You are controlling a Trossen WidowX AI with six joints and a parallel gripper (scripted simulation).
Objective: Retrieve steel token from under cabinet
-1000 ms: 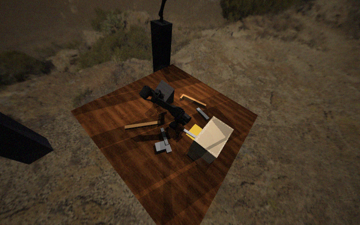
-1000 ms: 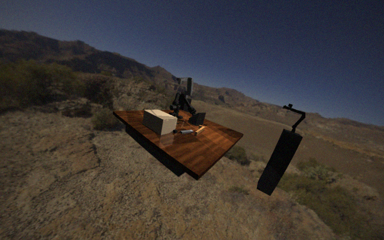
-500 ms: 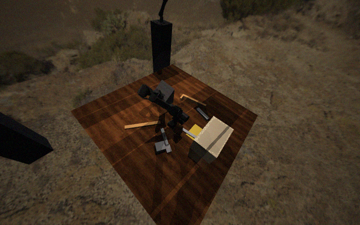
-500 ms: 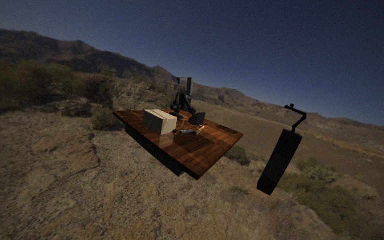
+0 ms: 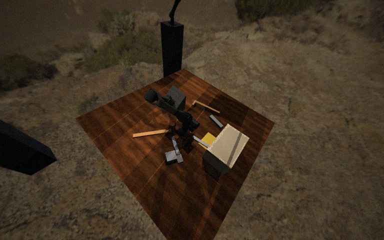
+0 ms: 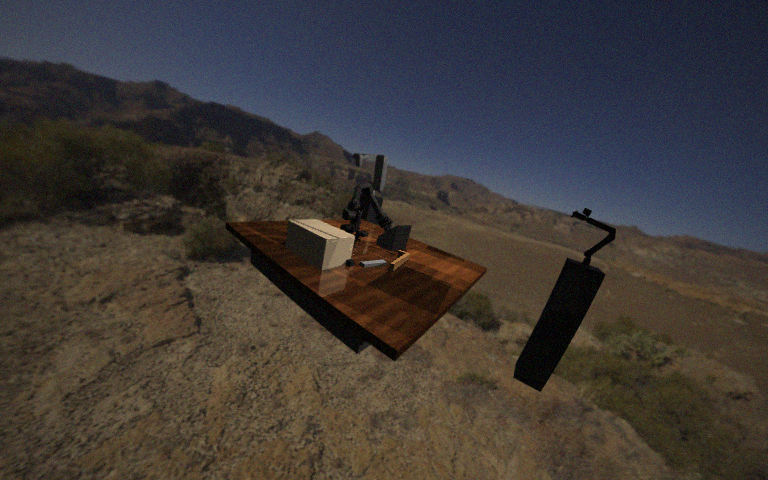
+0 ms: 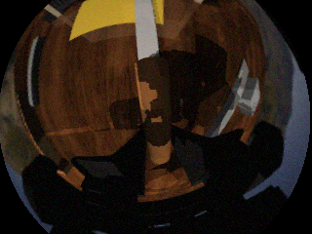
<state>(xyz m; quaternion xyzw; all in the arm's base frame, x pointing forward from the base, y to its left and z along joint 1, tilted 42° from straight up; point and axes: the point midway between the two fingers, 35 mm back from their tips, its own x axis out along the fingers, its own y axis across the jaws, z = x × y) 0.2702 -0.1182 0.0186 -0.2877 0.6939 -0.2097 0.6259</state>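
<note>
The grey scraper is 8 cm ahead of my gripper tip and 18 cm to the right of it. The rest, counted from my gripper tip: wooden stick 18 cm behind, 20 cm to the right; then grey block 8 cm ahead, 24 cm to the right, 1 cm above; then grey bar 13 cm ahead, 29 cm to the left.
</note>
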